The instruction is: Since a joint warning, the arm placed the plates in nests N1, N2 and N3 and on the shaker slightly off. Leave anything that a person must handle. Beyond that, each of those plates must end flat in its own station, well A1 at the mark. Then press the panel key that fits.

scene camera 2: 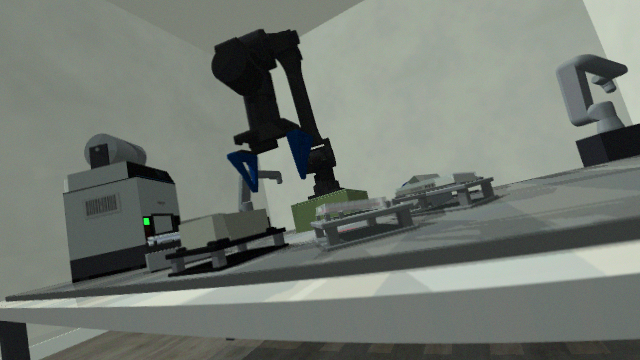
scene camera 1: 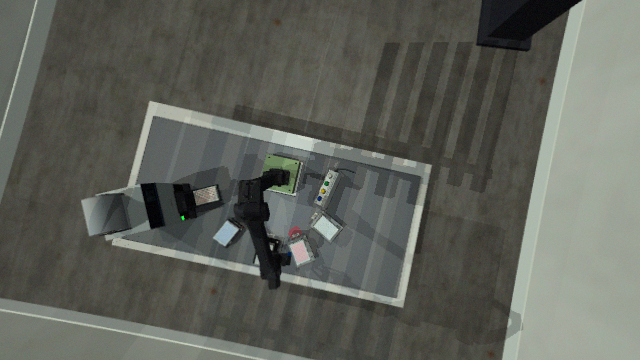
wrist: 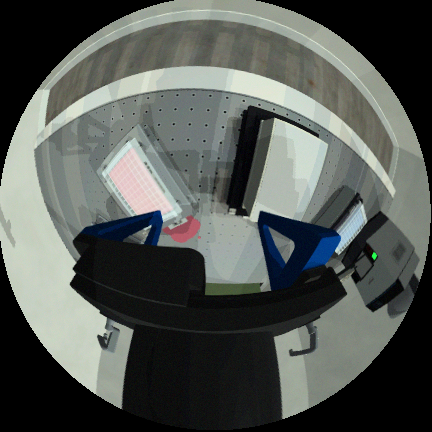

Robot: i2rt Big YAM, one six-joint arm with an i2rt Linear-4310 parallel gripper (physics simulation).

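My gripper (scene camera 2: 280, 184) (wrist: 209, 216) is open and empty, above the table between the pink plate and the pale block-like plate. The pink plate (scene camera 1: 300, 251) (scene camera 2: 350, 205) (wrist: 142, 182) lies on a grey nest; its exact tilt is unclear. A red patch (scene camera 1: 295, 232) (wrist: 185, 230) lies at that nest's label end. The pale plate (scene camera 2: 202, 232) (wrist: 295, 170) sits on a black nest (wrist: 243, 150), which shows widest along one side. The arm mostly hides it in scene camera 1. A blue plate (scene camera 1: 227, 233) (wrist: 352, 225) and a white plate (scene camera 1: 327, 227) lie on other stations. A1 marks are unreadable.
The key panel (scene camera 1: 326, 189) has several coloured keys. A large device (scene camera 1: 115, 210) (scene camera 2: 117, 220) (wrist: 385, 262) shows a green light; another plate (scene camera 1: 206, 195) lies at its front. The arm's green base (scene camera 1: 275, 164) (scene camera 2: 305, 215) stands behind the stations.
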